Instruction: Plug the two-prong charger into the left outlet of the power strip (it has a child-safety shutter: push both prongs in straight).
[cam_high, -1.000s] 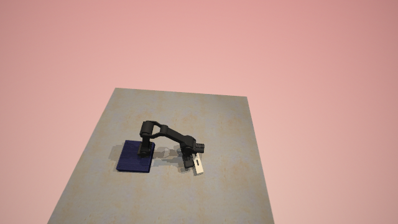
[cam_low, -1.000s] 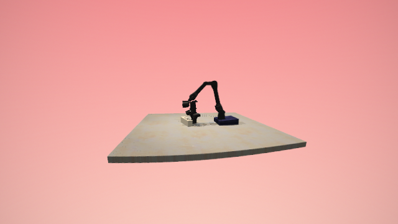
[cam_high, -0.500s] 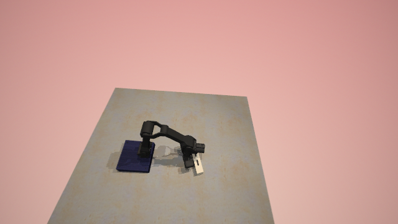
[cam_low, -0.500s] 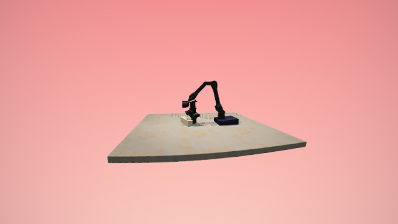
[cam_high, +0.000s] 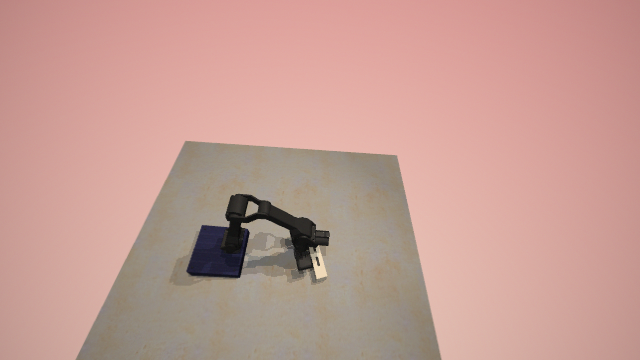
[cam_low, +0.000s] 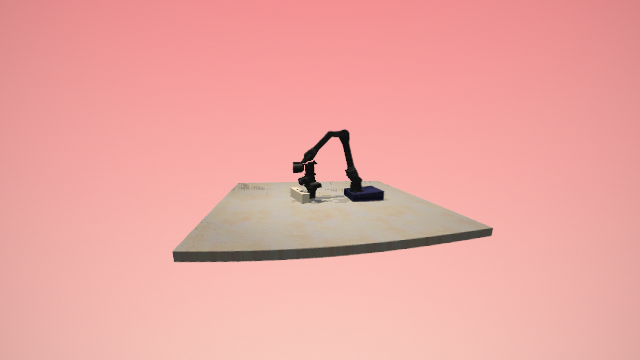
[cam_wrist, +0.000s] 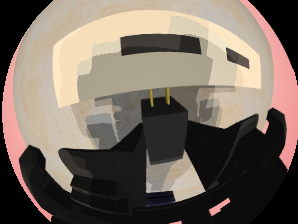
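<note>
Now: the dark charger 2 cm ahead of my gripper tip and 1 cm above it.
</note>
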